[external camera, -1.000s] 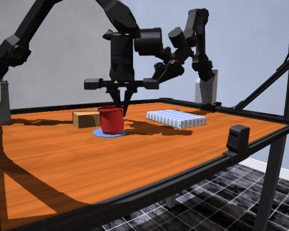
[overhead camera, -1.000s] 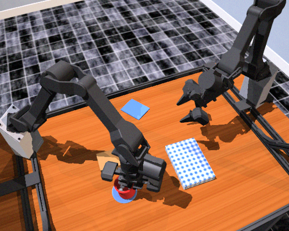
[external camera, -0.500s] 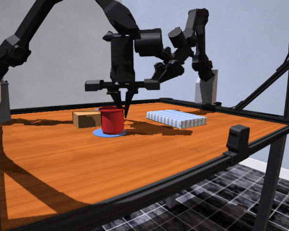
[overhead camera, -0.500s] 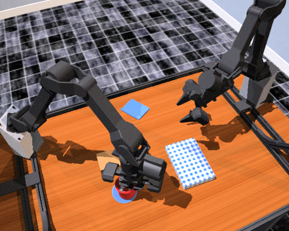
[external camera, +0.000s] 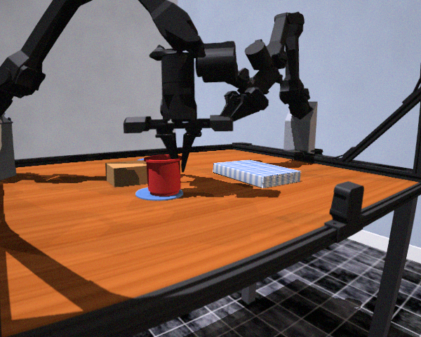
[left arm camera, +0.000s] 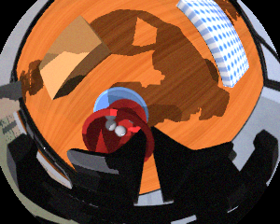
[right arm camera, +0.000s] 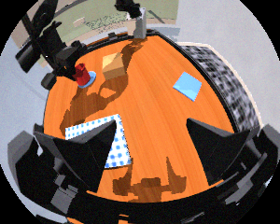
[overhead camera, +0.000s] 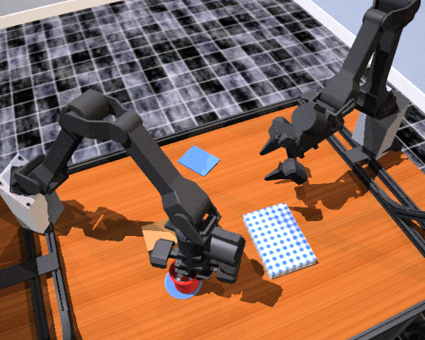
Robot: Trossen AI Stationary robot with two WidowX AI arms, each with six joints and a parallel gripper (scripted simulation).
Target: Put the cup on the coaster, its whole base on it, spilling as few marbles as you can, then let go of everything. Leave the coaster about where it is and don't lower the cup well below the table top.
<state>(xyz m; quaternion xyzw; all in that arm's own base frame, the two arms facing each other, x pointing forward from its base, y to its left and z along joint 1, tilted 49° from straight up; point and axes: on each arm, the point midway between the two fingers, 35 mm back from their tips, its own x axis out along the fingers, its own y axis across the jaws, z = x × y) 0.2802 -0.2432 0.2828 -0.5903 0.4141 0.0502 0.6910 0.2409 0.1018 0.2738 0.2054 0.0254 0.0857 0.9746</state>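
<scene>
My left gripper is now 10 mm short of the cup, 30 mm to the right of it and 40 mm above it. From my left hand the other things lie so: tan block 140 mm ahead, 50 mm to the left, 60 mm below; then flat blue square 380 mm ahead, 100 mm to the right, 70 mm below.
</scene>
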